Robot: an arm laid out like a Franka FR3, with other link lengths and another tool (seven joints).
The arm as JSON. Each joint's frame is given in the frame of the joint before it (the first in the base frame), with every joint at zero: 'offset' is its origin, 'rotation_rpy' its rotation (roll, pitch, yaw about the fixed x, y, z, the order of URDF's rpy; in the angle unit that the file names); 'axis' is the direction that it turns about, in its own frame. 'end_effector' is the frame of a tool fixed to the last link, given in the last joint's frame.
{
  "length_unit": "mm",
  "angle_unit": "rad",
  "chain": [
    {
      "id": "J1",
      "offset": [
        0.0,
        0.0,
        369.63
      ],
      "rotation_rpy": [
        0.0,
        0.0,
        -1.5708
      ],
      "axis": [
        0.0,
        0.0,
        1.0
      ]
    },
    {
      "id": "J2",
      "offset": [
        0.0,
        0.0,
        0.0
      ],
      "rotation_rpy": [
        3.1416,
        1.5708,
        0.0
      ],
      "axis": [
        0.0,
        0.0,
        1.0
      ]
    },
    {
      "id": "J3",
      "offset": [
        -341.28,
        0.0,
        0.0
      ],
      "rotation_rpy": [
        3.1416,
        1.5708,
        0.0
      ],
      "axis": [
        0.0,
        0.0,
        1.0
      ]
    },
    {
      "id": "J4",
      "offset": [
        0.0,
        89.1,
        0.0
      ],
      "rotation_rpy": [
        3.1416,
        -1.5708,
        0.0
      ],
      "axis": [
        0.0,
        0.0,
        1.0
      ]
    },
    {
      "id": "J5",
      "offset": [
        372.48,
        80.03,
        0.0
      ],
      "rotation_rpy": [
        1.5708,
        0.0,
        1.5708
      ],
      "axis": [
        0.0,
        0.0,
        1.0
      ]
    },
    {
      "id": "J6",
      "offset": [
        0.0,
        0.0,
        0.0
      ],
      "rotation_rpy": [
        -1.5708,
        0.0,
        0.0
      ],
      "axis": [
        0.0,
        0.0,
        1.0
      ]
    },
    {
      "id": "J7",
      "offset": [
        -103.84,
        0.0,
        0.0
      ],
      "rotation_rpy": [
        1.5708,
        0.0,
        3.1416
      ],
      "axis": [
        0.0,
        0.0,
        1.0
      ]
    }
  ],
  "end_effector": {
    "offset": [
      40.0,
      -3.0,
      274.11
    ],
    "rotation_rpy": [
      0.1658,
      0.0,
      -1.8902
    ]
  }
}
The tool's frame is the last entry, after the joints.
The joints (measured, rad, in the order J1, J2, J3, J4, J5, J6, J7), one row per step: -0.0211 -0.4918 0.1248 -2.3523 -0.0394 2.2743 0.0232; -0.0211 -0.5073 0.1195 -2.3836 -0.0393 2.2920 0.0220; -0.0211 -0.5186 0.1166 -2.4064 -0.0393 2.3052 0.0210; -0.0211 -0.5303 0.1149 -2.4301 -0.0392 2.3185 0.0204; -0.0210 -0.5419 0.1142 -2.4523 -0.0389 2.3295 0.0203; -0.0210 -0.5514 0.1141 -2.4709 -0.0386 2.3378 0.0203; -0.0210 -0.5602 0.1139 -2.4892 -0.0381 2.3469 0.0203; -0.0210 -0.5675 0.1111 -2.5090 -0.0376 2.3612 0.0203; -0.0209 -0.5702 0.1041 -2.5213 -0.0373 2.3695 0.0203; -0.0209 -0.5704 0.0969 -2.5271 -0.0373 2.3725 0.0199; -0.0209 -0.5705 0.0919 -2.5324 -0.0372 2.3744 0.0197; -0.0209 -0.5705 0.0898 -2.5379 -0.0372 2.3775 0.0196
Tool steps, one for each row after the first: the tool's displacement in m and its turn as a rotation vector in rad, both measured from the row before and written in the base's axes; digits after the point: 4 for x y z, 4 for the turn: -0.0052 -0.0037 -0.0067 0.0009 -0.0019 -0.0037; -0.0038 -0.0021 -0.0049 0.0001 -0.0017 -0.0017; -0.0041 -0.0016 -0.0053 -0.0002 -0.0013 -0.0011; -0.0043 -0.0010 -0.0050 -0.0004 -0.0004 -0.0008; -0.0038 -0.0007 -0.0046 -0.0005 0.0008 -0.0005; -0.0035 -0.0007 -0.0046 -0.0002 0.0004 -0.0006; -0.0027 -0.0018 -0.0050 0.0016 -0.0018 -0.0024; -0.0015 -0.0036 -0.0040 0.0038 0.0012 -0.0059; -0.0007 -0.0035 -0.0026 0.0036 0.0025 -0.0057; -0.0009 -0.0025 -0.0026 0.0025 0.0033 -0.0042; -0.0008 -0.0011 -0.0026 0.0010 0.0024 -0.0017
